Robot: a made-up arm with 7 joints.
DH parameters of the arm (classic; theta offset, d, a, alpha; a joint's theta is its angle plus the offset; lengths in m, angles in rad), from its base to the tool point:
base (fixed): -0.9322 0 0.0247 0
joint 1: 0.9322 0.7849 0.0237 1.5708
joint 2: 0 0.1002 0.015 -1.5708
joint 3: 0 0.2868 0.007 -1.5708
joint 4: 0 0.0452 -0.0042 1.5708
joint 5: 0 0.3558 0.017 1.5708
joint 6: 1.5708 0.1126 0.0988 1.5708
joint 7: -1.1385 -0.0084 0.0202 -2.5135
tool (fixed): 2.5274 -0.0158 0 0
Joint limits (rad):
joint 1: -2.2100..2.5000
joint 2: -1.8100..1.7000
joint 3: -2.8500..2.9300
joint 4: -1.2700..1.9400
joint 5: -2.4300..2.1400
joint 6: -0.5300..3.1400
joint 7: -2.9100..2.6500
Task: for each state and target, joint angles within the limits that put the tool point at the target. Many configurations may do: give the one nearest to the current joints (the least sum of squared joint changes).
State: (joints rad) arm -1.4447 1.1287 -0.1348 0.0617 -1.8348 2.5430 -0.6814
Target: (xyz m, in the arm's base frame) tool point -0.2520 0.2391 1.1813
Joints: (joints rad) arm -0.7953 0.6408 -0.1348 -0.0727 -1.7588 2.8161 -0.5642
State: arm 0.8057 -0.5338 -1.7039 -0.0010 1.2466 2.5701 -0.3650
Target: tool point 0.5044 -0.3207 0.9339
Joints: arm 0.0449 -1.1597 -1.4706 0.5677 1.4056 2.7252 -0.3667
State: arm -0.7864 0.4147 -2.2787 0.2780 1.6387 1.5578 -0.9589
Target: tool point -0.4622 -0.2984 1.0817
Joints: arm -0.2170 0.6625 -2.1316 0.7006 1.7485 1.5033 -0.9870
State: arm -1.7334 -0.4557 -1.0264 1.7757 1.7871 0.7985 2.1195
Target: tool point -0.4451 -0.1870 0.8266
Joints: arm -1.7028 -0.0899 -1.0285 1.8078 1.7503 1.0709 2.1228
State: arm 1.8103 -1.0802 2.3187 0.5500 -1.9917 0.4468 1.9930
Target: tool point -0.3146 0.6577 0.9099
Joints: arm 1.9762 -1.6719 2.1098 0.7045 -1.9149 0.4291 1.9883
